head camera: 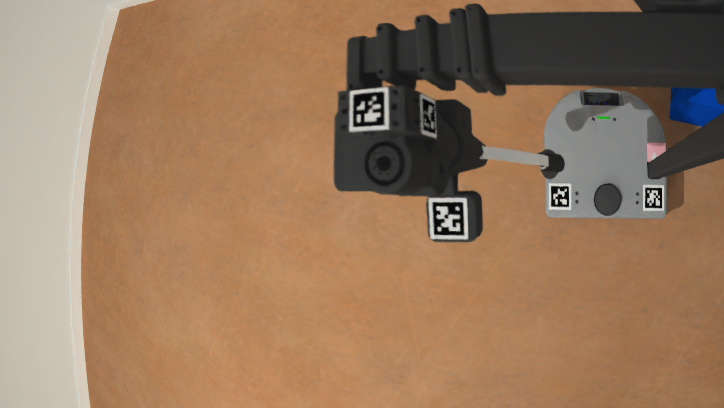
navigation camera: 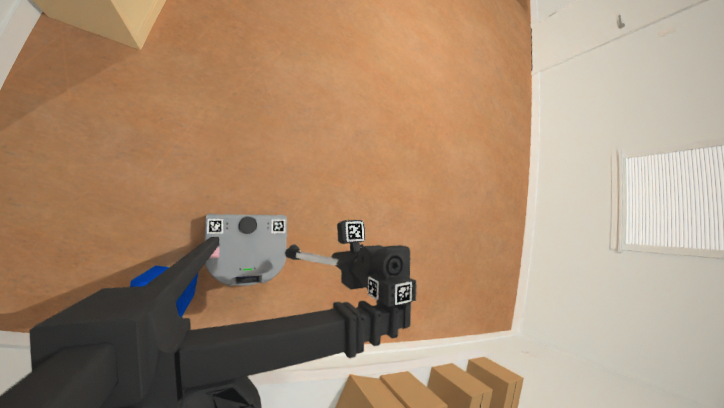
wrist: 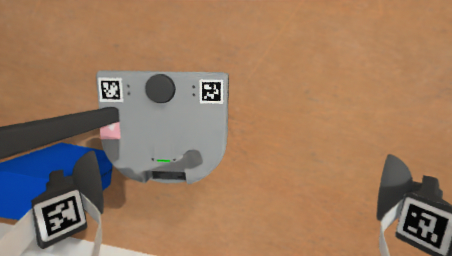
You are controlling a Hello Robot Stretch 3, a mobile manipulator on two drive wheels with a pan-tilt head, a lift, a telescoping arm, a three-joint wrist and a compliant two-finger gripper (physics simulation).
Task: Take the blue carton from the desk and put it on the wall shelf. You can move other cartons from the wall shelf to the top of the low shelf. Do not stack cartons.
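The blue carton [head camera: 694,106] [navigation camera: 188,292] [wrist: 45,175] is low down beside the rounded end of the robot's grey base, partly hidden by the dark mast and arm. My gripper [wrist: 236,174] is open, its two fingers wide apart with no thing between them. In the wrist view the left finger overlaps the carton's right part. One fingertip also shows near the base in the head view and the navigation view. Several brown cartons [navigation camera: 460,386] stand in a row on a white shelf board [navigation camera: 316,389] at the bottom of the navigation view. I cannot make out the desk or the low shelf for certain.
The robot's base [head camera: 602,146] [navigation camera: 247,248] [wrist: 162,125] stands on the brown floor. A wall [head camera: 35,202] runs along the left of the head view. A tan box-shaped piece [navigation camera: 111,22] is at the top left of the navigation view, and a white slatted panel [navigation camera: 673,197] at the right.
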